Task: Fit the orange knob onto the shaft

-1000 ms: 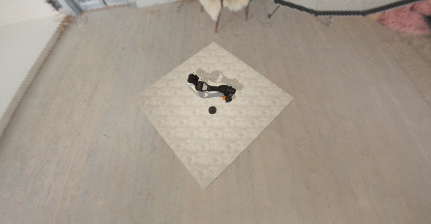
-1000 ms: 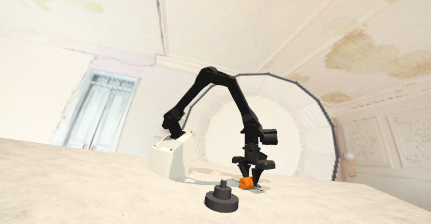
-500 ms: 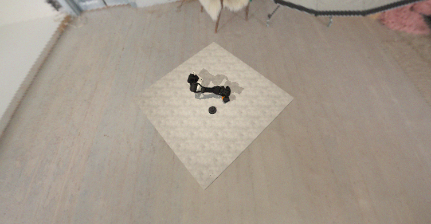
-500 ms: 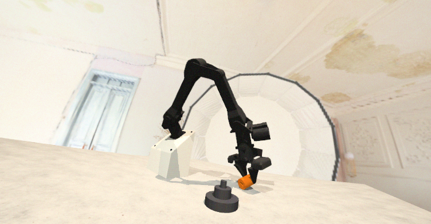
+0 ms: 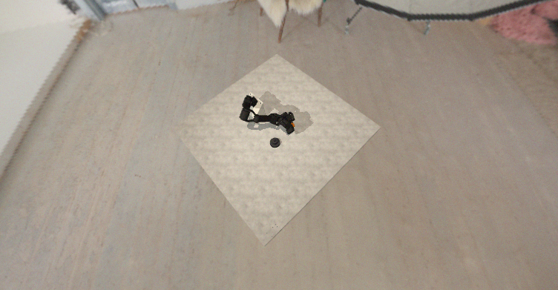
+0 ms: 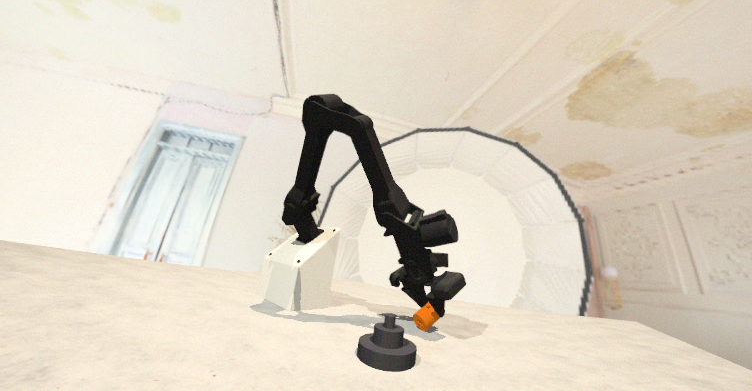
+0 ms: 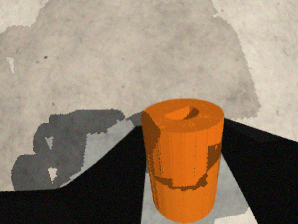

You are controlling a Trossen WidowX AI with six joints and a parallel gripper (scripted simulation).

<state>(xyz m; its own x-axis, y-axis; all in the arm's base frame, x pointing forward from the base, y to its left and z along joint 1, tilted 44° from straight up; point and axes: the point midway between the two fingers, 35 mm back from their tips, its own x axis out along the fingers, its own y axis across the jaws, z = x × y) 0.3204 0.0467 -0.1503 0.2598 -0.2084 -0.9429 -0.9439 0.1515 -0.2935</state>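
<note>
Now: the dark round pedestal 20 cm to the right of my gripper tip and 3 cm ahead of it. Round my gripper tip: orange knob 2 cm to the right, 1 cm behind.
</note>
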